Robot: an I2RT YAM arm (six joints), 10 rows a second.
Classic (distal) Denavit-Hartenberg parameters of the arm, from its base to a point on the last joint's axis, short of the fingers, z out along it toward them. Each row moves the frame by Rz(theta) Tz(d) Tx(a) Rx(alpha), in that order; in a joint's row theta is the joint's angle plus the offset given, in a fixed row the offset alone. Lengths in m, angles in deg.
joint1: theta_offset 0, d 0.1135, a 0.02, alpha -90
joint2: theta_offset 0, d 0, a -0.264, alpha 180
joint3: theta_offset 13.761, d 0, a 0.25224, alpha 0
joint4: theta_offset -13.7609, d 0, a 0.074, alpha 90
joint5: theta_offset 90, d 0, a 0, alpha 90
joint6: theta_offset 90, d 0.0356, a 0, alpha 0
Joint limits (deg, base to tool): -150..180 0..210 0..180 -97..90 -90..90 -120..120
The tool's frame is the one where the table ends.
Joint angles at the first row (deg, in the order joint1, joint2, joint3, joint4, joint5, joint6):
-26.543 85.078 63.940 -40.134 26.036 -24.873
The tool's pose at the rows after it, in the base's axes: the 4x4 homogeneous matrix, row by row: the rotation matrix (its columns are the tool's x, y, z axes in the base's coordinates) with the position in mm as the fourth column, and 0 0 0 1 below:
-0.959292 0.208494 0.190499 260.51; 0.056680 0.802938 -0.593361 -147.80; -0.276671 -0.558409 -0.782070 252.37; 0 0 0 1
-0.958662 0.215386 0.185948 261.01; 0.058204 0.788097 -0.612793 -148.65; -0.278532 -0.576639 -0.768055 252.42; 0 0 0 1
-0.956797 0.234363 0.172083 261.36; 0.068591 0.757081 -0.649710 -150.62; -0.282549 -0.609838 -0.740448 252.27; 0 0 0 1
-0.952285 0.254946 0.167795 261.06; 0.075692 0.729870 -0.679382 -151.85; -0.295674 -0.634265 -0.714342 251.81; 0 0 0 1
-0.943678 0.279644 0.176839 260.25; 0.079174 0.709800 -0.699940 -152.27; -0.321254 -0.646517 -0.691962 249.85; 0 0 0 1
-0.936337 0.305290 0.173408 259.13; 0.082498 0.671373 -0.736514 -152.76; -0.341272 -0.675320 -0.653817 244.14; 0 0 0 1
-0.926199 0.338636 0.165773 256.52; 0.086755 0.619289 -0.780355 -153.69; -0.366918 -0.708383 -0.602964 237.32; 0 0 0 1
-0.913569 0.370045 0.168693 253.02; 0.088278 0.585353 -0.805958 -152.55; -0.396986 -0.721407 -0.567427 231.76; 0 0 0 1
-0.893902 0.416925 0.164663 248.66; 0.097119 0.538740 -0.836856 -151.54; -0.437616 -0.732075 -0.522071 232.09; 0 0 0 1
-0.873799 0.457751 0.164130 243.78; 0.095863 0.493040 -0.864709 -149.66; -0.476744 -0.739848 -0.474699 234.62; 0 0 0 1
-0.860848 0.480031 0.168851 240.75; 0.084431 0.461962 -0.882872 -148.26; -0.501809 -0.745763 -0.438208 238.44; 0 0 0 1
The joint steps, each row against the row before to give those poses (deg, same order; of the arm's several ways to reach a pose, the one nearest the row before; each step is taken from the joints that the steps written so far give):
0.012 0.000 0.166 0.216 0.437 -0.091
0.031 0.000 -0.203 0.891 1.266 -0.151
-0.042 0.001 -0.433 1.600 2.548 0.023
-0.045 -0.296 -0.817 2.002 1.884 0.034
-0.046 -0.556 -1.435 2.724 0.950 0.187
0.057 -0.455 -2.426 4.226 2.408 -0.221
-0.099 -0.677 -3.163 5.521 2.998 -0.528
0.045 -0.958 -2.921 4.446 1.627 -0.007
-0.001 -1.458 -2.144 3.636 2.243 0.475
0.084 -1.840 -2.021 3.494 2.045 -0.118
0.087 -1.435 -1.180 2.595 1.214 -0.873

